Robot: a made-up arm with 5 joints.
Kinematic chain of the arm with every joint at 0, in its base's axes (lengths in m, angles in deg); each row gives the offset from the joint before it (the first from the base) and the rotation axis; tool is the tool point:
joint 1: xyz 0 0 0.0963 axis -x
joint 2: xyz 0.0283 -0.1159 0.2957 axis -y
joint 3: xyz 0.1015 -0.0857 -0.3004 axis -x
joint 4: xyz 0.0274 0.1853 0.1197 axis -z
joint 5: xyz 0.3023 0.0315 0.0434 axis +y
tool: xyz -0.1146 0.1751 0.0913
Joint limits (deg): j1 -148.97..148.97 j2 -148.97..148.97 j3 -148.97..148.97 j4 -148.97..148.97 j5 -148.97..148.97
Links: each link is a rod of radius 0.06 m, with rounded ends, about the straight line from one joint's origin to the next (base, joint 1, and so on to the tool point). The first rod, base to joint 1, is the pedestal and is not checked.
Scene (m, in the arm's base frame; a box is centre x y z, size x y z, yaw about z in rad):
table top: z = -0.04
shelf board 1: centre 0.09 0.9 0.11 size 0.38 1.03 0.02 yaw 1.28
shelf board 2: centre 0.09 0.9 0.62 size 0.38 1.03 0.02 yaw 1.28
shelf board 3: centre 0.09 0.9 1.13 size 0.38 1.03 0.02 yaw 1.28
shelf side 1: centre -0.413 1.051 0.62 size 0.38 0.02 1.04 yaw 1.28
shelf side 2: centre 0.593 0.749 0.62 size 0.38 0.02 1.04 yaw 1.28
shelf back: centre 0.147 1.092 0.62 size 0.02 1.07 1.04 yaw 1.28
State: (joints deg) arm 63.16 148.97 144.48 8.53 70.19
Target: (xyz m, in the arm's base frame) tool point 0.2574 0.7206 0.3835
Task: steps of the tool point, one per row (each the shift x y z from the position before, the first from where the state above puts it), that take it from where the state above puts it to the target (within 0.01 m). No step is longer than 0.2 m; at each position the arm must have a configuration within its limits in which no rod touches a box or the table.
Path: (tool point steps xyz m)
1: -0.0463 -0.1051 0.0248
2: -0.0363 -0.1198 0.0000
3: -0.0234 -0.1292 -0.0248
4: 0.1175 0.0308 -0.1218
5: 0.0942 -0.0093 -0.1345
6: 0.0654 -0.0448 -0.1359
7: 0.0352 -0.0731 -0.1276
8: 0.0356 0.1240 0.0062
9: 0.0373 0.1194 -0.0062

